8 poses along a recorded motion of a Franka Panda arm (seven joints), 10 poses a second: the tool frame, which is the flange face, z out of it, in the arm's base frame.
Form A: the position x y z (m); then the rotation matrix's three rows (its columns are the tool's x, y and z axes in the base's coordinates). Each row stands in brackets.
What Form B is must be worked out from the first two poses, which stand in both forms.
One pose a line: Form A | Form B
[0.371 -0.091 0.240], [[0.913 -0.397 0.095], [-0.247 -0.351 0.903], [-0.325 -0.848 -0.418]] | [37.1 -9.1 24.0], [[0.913 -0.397 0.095], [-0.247 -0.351 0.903], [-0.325 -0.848 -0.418]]
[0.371 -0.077 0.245], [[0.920 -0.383 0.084], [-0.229 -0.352 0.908], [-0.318 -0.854 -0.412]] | [37.1 -7.7 24.5], [[0.920 -0.383 0.084], [-0.229 -0.352 0.908], [-0.318 -0.854 -0.412]]
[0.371 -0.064 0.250], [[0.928 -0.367 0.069], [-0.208 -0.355 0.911], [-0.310 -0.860 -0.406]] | [37.1 -6.4 25.0], [[0.928 -0.367 0.069], [-0.208 -0.355 0.911], [-0.310 -0.860 -0.406]]
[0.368 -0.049 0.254], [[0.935 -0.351 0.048], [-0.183 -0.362 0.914], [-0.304 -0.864 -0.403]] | [36.8 -4.9 25.4], [[0.935 -0.351 0.048], [-0.183 -0.362 0.914], [-0.304 -0.864 -0.403]]
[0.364 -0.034 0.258], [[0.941 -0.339 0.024], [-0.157 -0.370 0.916], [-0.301 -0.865 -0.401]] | [36.4 -3.4 25.8], [[0.941 -0.339 0.024], [-0.157 -0.370 0.916], [-0.301 -0.865 -0.401]]
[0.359 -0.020 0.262], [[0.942 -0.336 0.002], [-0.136 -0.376 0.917], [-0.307 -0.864 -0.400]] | [35.9 -2.0 26.2], [[0.942 -0.336 0.002], [-0.136 -0.376 0.917], [-0.307 -0.864 -0.400]]
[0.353 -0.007 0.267], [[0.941 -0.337 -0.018], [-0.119 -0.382 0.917], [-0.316 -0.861 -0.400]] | [35.3 -0.7 26.7], [[0.941 -0.337 -0.018], [-0.119 -0.382 0.917], [-0.316 -0.861 -0.400]]
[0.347 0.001 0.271], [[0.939 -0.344 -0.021], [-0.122 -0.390 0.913], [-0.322 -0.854 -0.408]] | [34.7 0.1 27.1], [[0.939 -0.344 -0.021], [-0.122 -0.390 0.913], [-0.322 -0.854 -0.408]]
